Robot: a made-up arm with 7 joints. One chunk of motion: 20 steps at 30 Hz.
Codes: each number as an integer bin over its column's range. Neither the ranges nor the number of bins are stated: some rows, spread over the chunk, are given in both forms.
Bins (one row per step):
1: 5 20 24 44 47 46 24
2: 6 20 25 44 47 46 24
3: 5 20 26 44 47 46 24
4: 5 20 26 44 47 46 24
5: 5 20 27 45 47 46 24
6: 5 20 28 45 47 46 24
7: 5 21 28 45 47 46 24
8: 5 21 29 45 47 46 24
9: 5 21 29 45 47 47 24
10: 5 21 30 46 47 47 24
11: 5 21 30 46 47 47 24
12: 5 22 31 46 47 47 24
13: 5 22 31 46 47 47 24
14: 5 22 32 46 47 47 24
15: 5 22 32 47 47 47 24
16: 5 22 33 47 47 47 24
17: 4 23 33 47 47 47 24
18: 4 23 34 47 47 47 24
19: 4 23 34 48 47 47 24
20: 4 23 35 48 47 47 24
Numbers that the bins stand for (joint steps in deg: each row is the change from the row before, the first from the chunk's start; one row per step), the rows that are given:
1: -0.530 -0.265 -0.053 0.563 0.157 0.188 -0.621
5: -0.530 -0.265 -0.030 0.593 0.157 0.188 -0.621
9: -0.530 -0.247 -0.014 0.593 0.157 0.202 -0.621
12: -0.530 -0.228 0.001 0.623 0.157 0.202 -0.621
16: -0.530 -0.228 0.017 0.653 0.157 0.202 -0.621
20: -0.552 -0.209 0.032 0.682 0.157 0.202 -0.621
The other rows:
2: -0.509 -0.265 -0.046 0.563 0.157 0.188 -0.621
3: -0.530 -0.265 -0.038 0.563 0.157 0.188 -0.621
4: -0.530 -0.265 -0.038 0.563 0.157 0.188 -0.621
6: -0.530 -0.265 -0.022 0.593 0.157 0.188 -0.621
7: -0.530 -0.247 -0.022 0.593 0.157 0.188 -0.621
8: -0.530 -0.247 -0.014 0.593 0.157 0.188 -0.621
10: -0.530 -0.247 -0.007 0.623 0.157 0.202 -0.621
11: -0.530 -0.247 -0.007 0.623 0.157 0.202 -0.621
13: -0.530 -0.228 0.001 0.623 0.157 0.202 -0.621
14: -0.530 -0.228 0.009 0.623 0.157 0.202 -0.621
15: -0.530 -0.228 0.009 0.653 0.157 0.202 -0.621
17: -0.552 -0.209 0.017 0.653 0.157 0.202 -0.621
18: -0.552 -0.209 0.024 0.653 0.157 0.202 -0.621
19: -0.552 -0.209 0.024 0.682 0.157 0.202 -0.621

